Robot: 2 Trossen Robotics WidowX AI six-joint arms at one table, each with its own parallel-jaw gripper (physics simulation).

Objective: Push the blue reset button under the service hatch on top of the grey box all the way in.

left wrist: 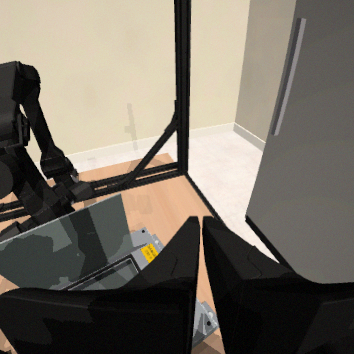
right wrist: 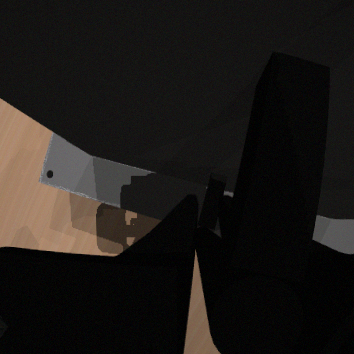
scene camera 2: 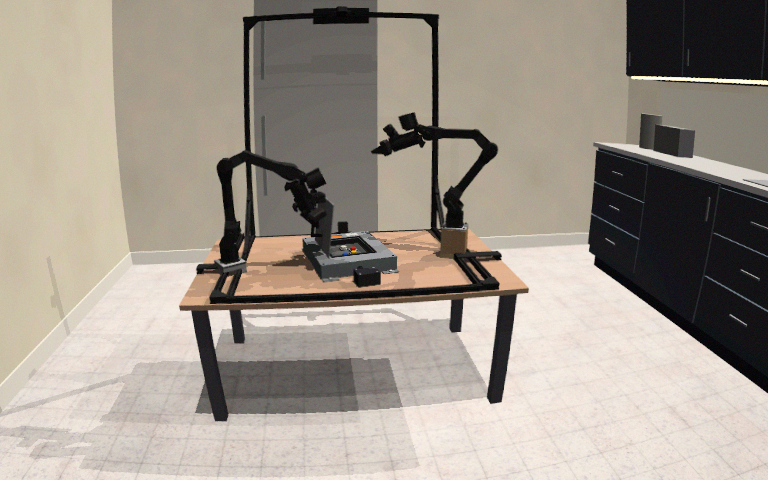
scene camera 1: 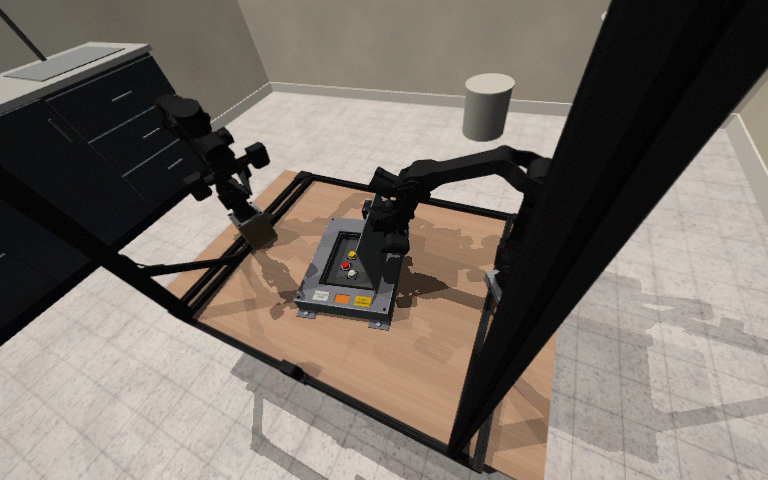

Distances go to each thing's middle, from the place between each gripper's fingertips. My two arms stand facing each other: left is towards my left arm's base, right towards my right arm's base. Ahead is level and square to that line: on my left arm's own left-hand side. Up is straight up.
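The service hatch (scene camera 1: 370,250) is 20 mm to the left of my right hand. Counted from my left hand, the hatch is 26 cm below, 22 cm to the right of and 13 cm ahead of that hand.
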